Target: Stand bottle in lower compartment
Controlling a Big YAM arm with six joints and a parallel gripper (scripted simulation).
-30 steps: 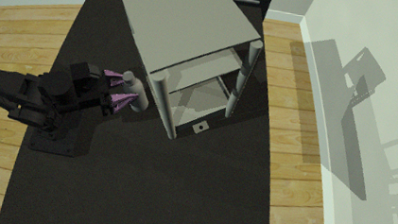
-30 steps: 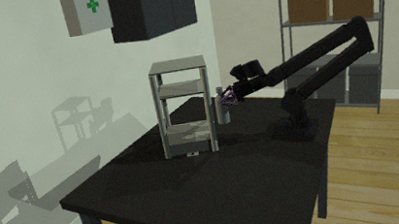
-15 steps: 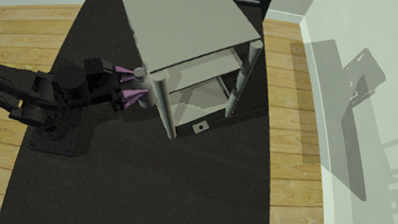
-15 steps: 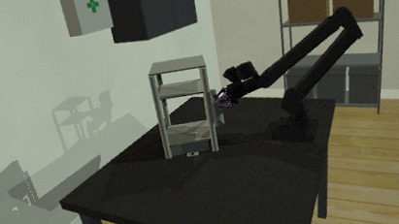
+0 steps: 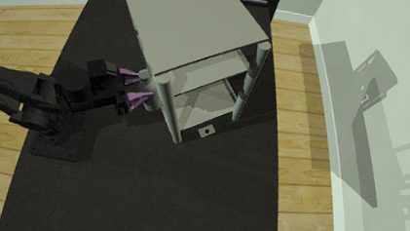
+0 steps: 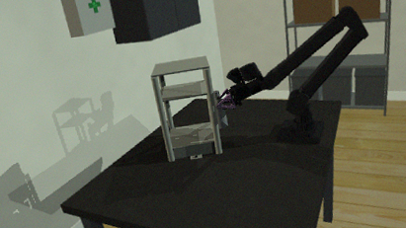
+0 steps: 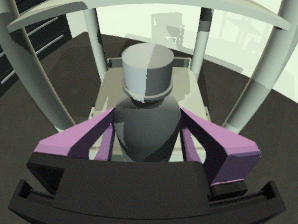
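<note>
Right now the shelving unit is 110 mm ahead of my hand, 80 mm to the left of it and 10 mm above it. Also, from my hand: grey bottle (right at my hand).
</note>
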